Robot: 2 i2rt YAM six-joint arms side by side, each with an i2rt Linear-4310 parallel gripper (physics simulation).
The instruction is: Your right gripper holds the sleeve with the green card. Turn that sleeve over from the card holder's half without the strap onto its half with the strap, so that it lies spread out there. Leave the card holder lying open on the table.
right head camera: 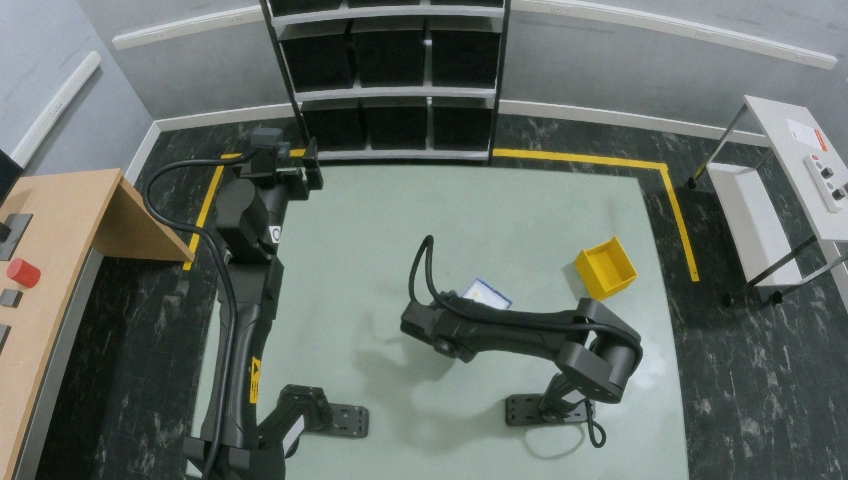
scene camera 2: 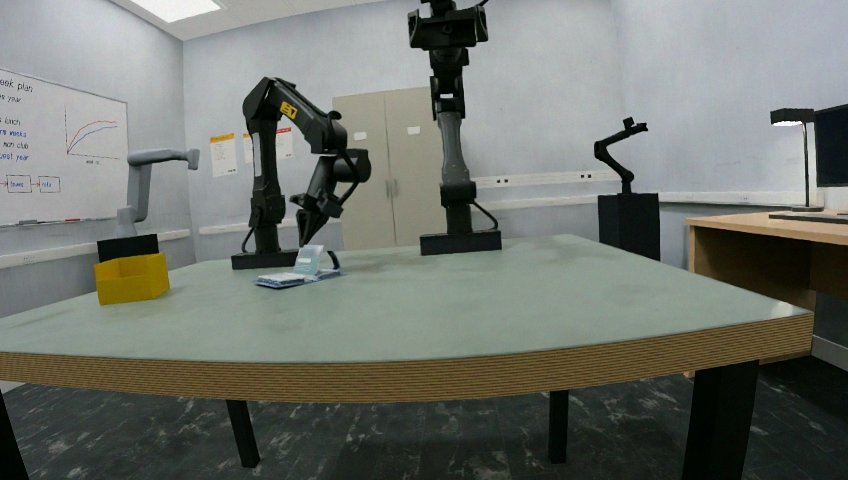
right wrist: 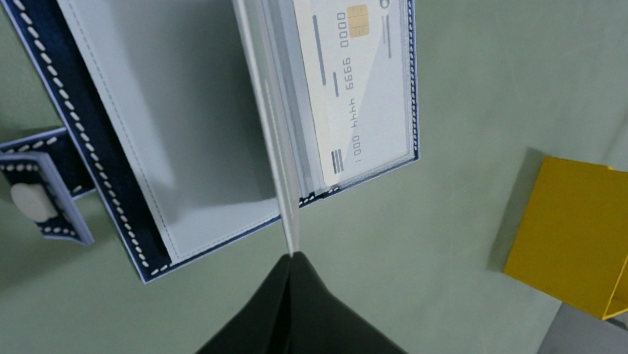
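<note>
The card holder [right head camera: 486, 295] [scene camera 2: 282, 284] [right wrist: 102, 167] lies open on the table, its navy border stitched in white. Its strap [scene camera 2: 334, 259] [right wrist: 55, 187] stands up at the left in the right wrist view. My right gripper [scene camera 2: 304, 242] [right wrist: 295, 269] is shut on the lower corner of a clear sleeve [scene camera 2: 308, 261] [right wrist: 267, 112]. The sleeve stands nearly upright above the holder's middle, edge-on in the right wrist view. A pale card [right wrist: 340, 95] lies in the half without the strap. The bare strap half shows a shadow. My left gripper [right head camera: 304, 171] [scene camera 2: 447, 36] is open, raised far from the holder.
A yellow open box [right head camera: 605, 267] [scene camera 2: 132, 279] [right wrist: 570, 230] stands on the table, to the right of the holder in the right head camera and to its left in scene camera 2. My right arm [right head camera: 523, 333] covers part of the holder in the right head camera.
</note>
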